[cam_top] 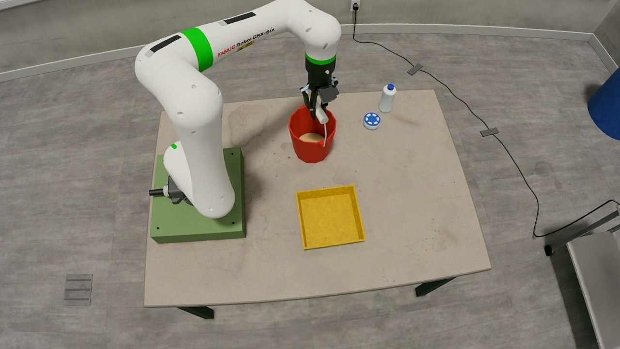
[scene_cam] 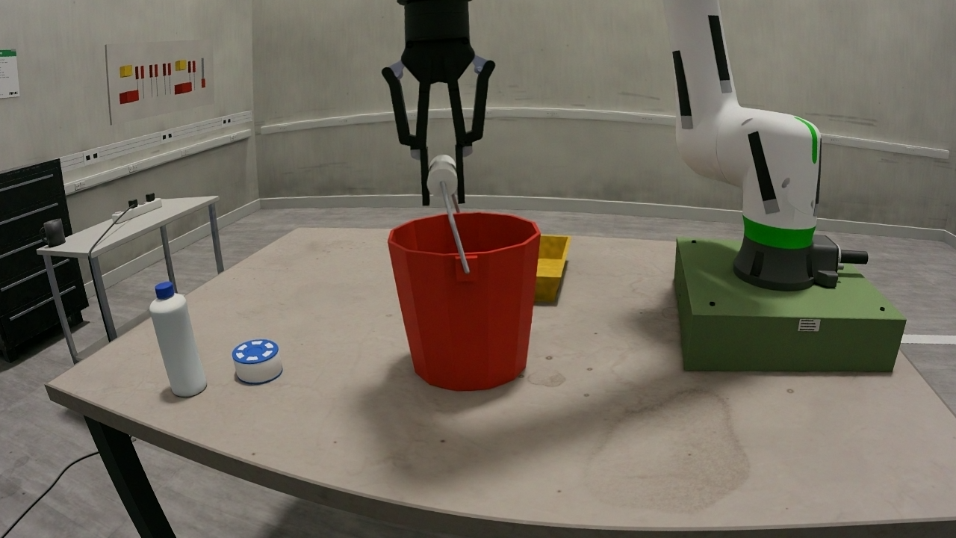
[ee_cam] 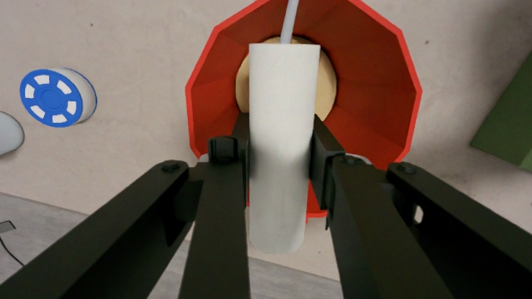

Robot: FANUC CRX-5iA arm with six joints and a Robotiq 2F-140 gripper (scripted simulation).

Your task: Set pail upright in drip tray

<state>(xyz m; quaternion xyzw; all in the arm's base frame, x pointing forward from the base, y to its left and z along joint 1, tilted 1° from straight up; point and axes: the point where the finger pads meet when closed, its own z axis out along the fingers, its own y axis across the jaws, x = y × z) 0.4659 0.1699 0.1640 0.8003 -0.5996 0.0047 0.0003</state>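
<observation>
The red pail is 1 cm behind my hand and 10 cm below it. Round my hand: yellow drip tray (32 cm to the right, 23 cm below); blue-and-white round puck (25 cm ahead, 9 cm to the left, 23 cm below); pail handle (1 cm behind, 3 cm below).
</observation>
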